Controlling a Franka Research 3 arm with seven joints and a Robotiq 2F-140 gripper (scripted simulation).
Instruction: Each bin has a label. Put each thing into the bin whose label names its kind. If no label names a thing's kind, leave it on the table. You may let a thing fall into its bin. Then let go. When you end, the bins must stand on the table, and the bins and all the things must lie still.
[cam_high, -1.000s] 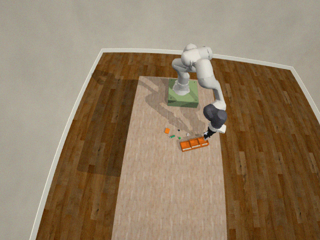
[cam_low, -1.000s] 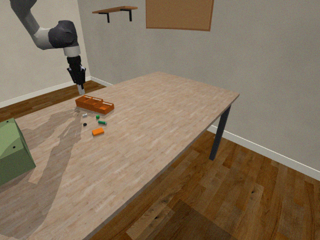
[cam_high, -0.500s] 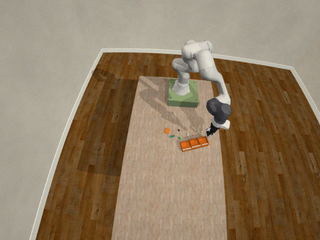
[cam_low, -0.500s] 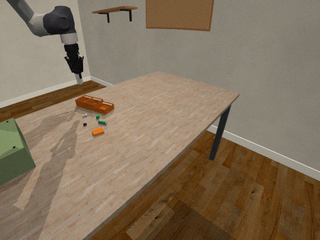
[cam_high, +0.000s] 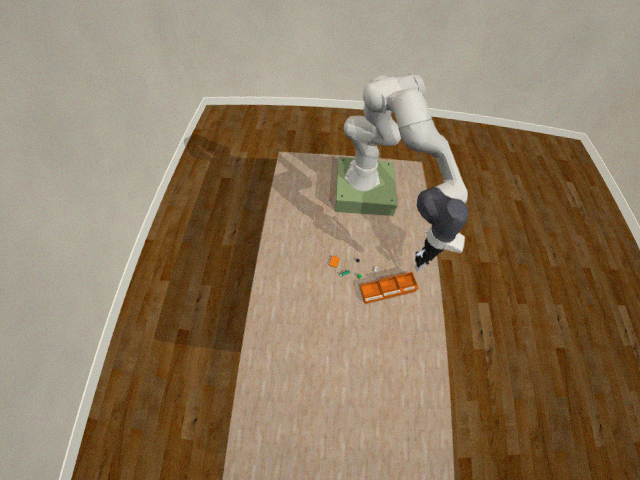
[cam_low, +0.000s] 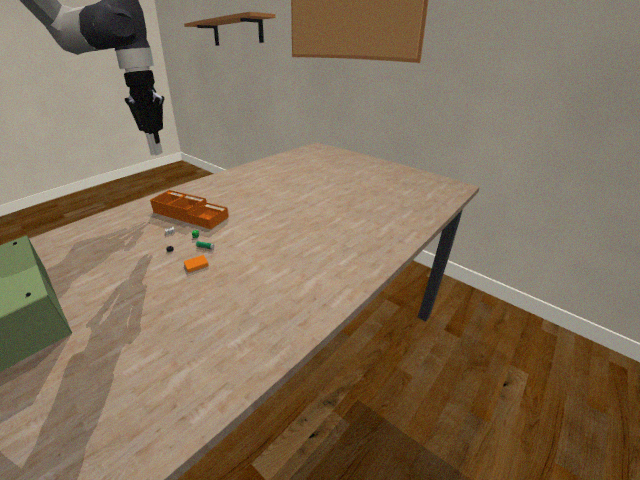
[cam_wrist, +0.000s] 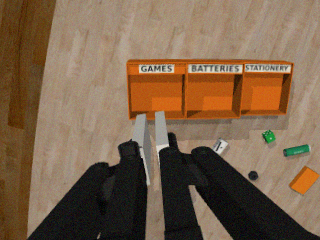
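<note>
Right now the orange block is 6 cm behind my hand, 35 cm to the right of it and 22 cm below it. From my hand the other things lie so: white piece (6 cm behind, 15 cm to the right, 21 cm below); then labelled bins (3 cm ahead, 8 cm to the right, 20 cm below); then small green cube (1 cm behind, 22 cm to the right, 21 cm below).
</note>
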